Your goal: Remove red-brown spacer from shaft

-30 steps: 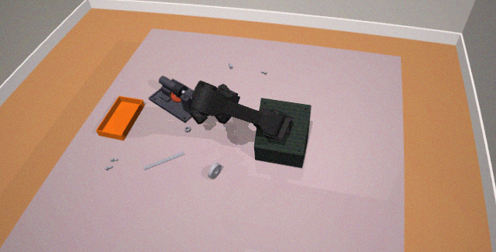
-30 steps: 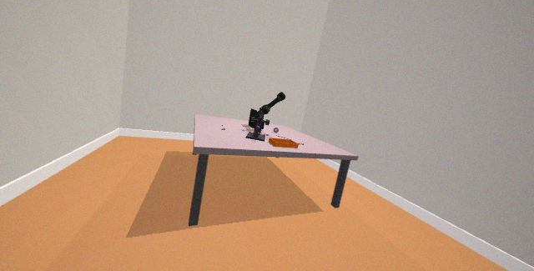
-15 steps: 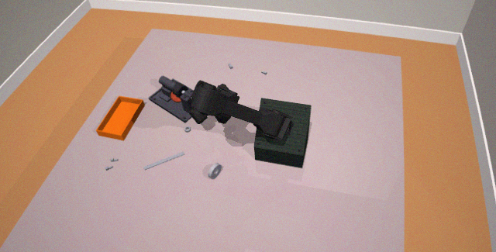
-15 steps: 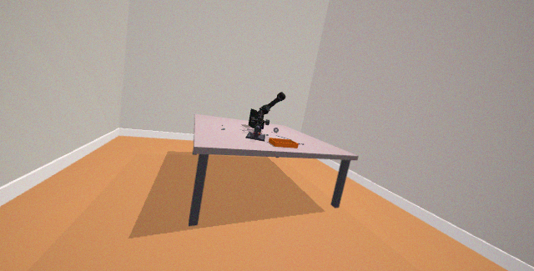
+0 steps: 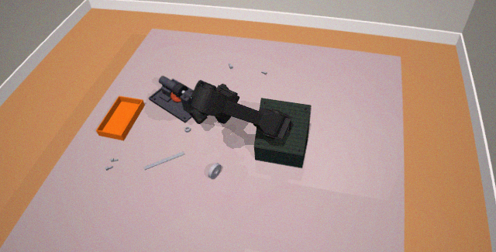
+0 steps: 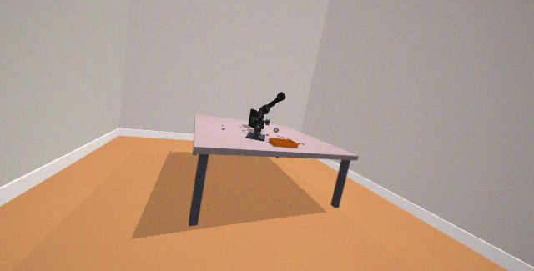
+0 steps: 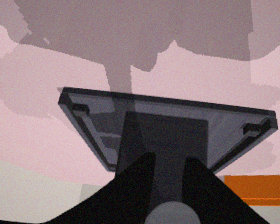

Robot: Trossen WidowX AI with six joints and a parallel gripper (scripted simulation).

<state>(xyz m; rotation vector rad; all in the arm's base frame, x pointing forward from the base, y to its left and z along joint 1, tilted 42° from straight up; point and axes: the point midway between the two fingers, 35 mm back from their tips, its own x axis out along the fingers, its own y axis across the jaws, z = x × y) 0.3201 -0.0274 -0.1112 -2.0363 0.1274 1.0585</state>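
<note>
Now: gripper tip 5 cm short of the grey shaft, 2 cm to the left of it and 3 cm below it. From my gripper tip the other things lie so: orange tray (34 cm ahead, 9 cm to the left, 4 cm below); then red-brown spacer (14 cm ahead, 7 cm to the right, 3 cm below); then small pin (7 cm behind, 13 cm to the right, 5 cm below).
</note>
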